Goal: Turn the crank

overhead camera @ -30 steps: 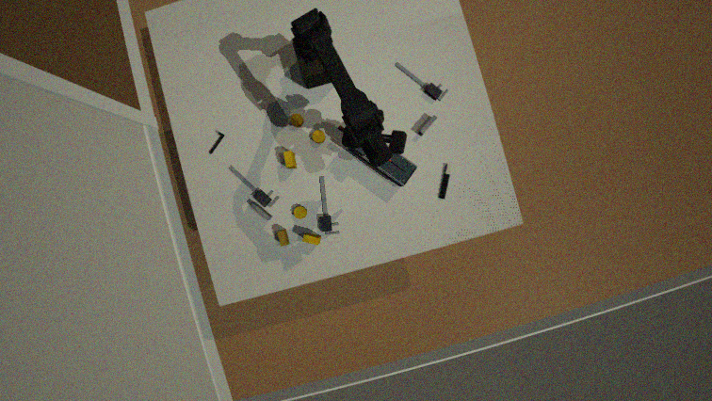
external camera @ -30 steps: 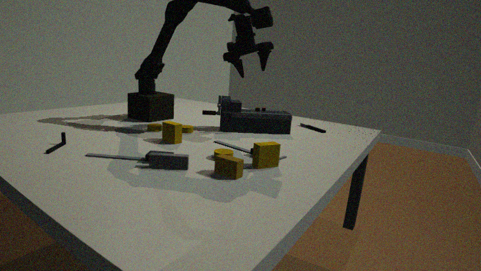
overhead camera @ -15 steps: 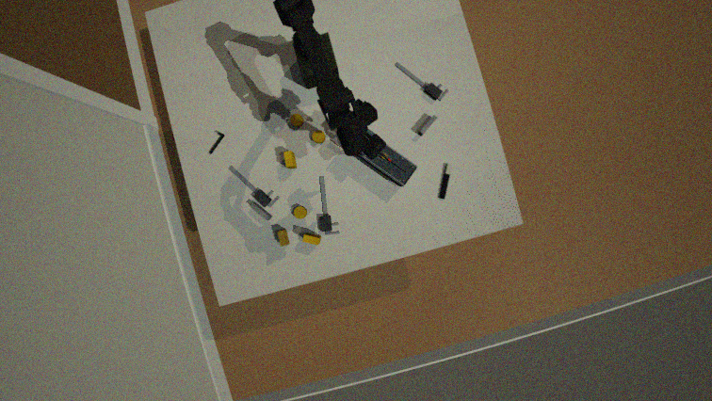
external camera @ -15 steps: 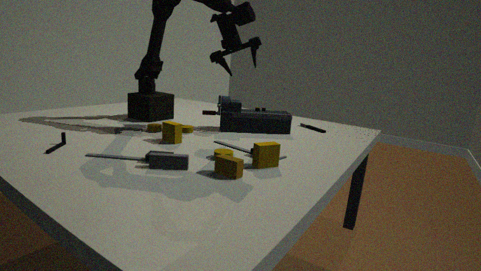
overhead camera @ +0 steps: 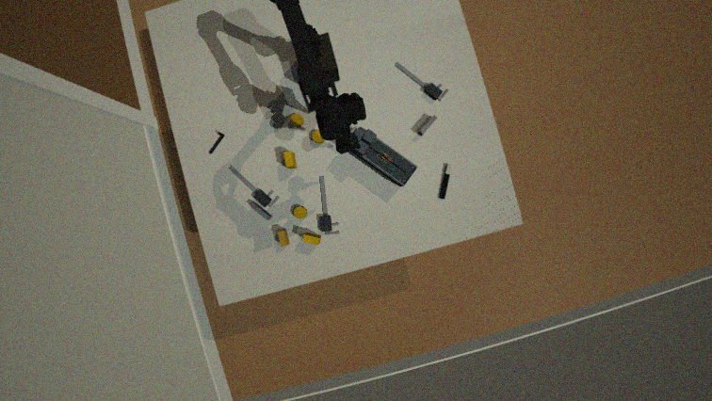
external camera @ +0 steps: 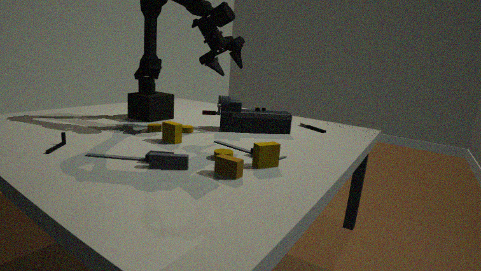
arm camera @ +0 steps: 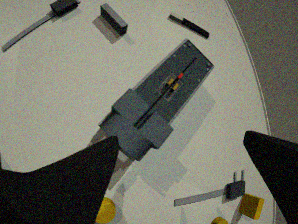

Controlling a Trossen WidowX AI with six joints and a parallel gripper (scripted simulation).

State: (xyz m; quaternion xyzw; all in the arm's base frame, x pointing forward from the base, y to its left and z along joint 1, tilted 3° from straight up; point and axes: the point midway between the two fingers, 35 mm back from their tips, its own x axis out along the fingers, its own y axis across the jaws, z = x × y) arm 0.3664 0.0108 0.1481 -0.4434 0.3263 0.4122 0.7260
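My gripper tip is 70 mm past the brown crank handle, 20 mm to the left of it and 160 mm above it. From my gripper tip the other things lie so: slide: 100 mm ahead, 80 mm to the left, 130 mm below; black l-shaped key: 270 mm behind, 500 mm to the right, 200 mm below; black bar: 260 mm ahead, 270 mm to the left, 210 mm below.
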